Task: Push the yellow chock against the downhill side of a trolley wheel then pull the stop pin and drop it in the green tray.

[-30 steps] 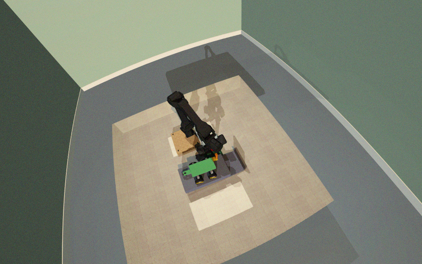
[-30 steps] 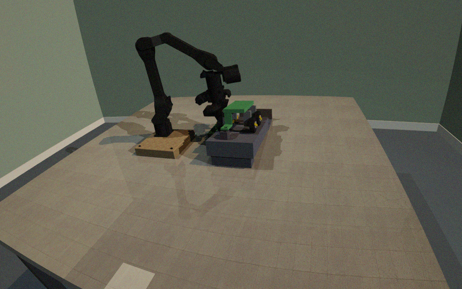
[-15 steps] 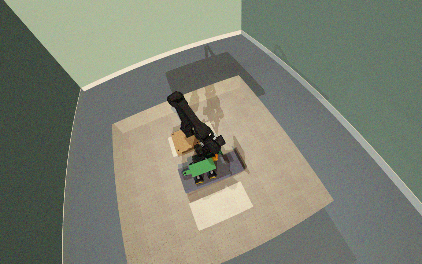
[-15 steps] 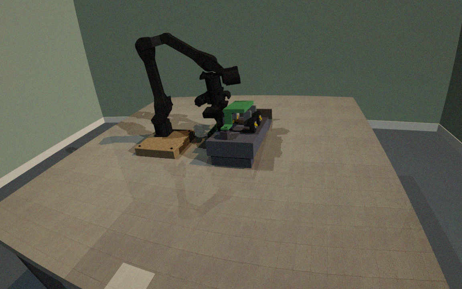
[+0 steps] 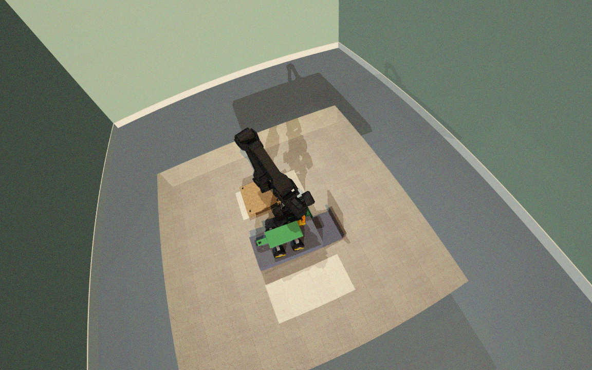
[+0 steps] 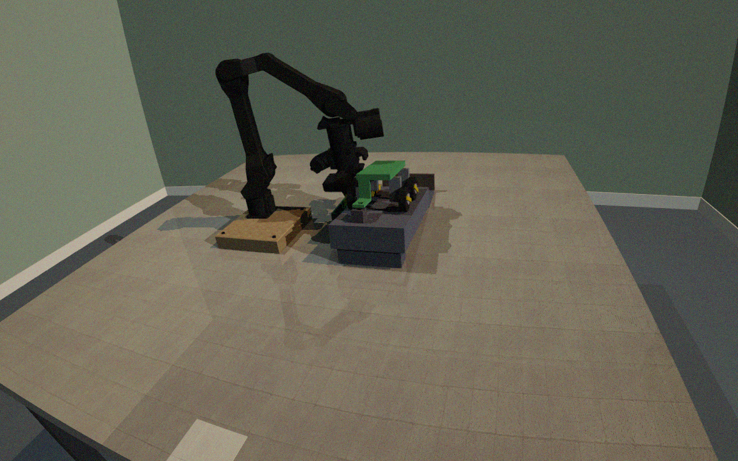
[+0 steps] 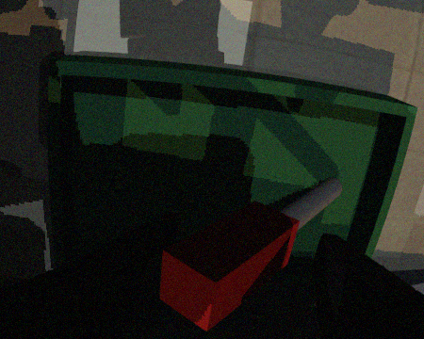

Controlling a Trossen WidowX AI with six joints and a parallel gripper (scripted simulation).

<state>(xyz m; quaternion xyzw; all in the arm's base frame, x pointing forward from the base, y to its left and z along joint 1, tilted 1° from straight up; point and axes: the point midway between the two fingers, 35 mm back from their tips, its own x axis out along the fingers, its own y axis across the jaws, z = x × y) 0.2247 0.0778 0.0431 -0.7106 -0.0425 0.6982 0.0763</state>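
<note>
My gripper tip is 1 cm to the right of the red-headed stop pin. The rest, counted from my gripper tip: green tray: 5 cm below; then yellow chock: 6 cm ahead, 4 cm above, 2 cm to the right; then grey ramp: 11 cm to the right, 11 cm ahead, 1 cm above.
</note>
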